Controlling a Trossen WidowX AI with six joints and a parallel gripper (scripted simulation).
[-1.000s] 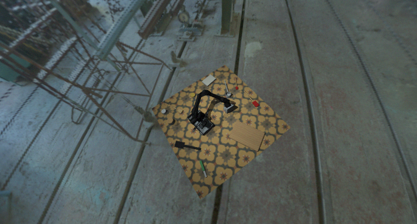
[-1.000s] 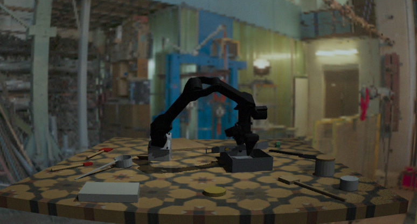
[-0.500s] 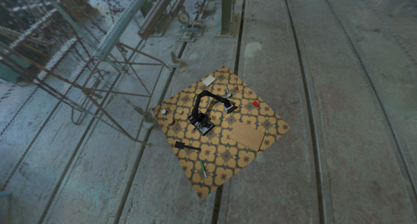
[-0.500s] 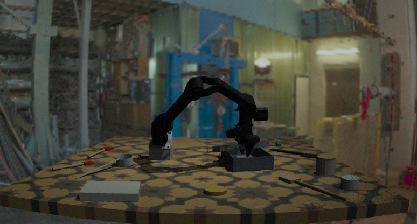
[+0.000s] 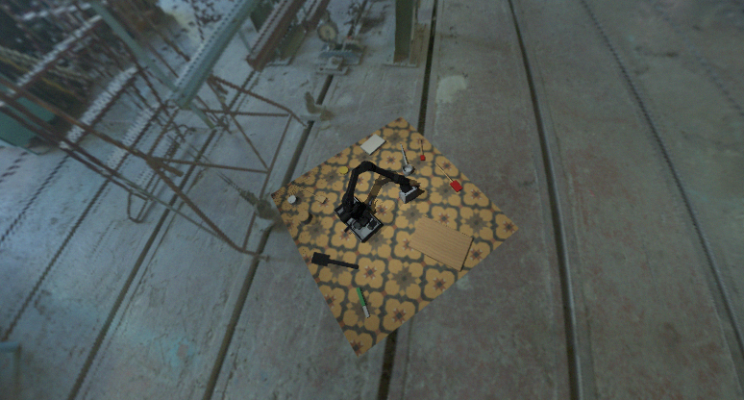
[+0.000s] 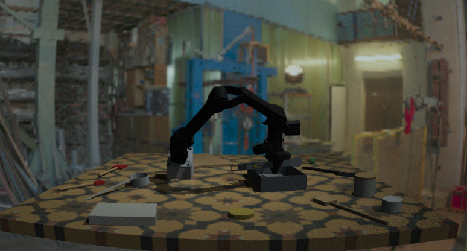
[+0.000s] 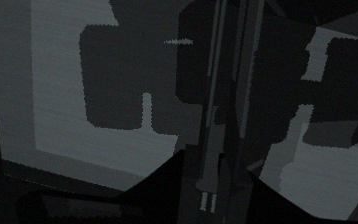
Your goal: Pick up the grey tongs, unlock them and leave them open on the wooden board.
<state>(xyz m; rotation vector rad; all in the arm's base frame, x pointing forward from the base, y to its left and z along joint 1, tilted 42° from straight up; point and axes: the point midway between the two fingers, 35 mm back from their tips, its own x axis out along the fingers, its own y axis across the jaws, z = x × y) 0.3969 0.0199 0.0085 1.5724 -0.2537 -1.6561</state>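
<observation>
Right now the roasting tin is 10 mm to the right of my gripper tip. From my gripper tip the other things lie so: wooden board 410 mm behind, 400 mm to the left, 20 mm below; yellow disc 80 mm behind, 440 mm to the right, 20 mm below; black spatula 280 mm ahead, 170 mm to the left, 30 mm below.
</observation>
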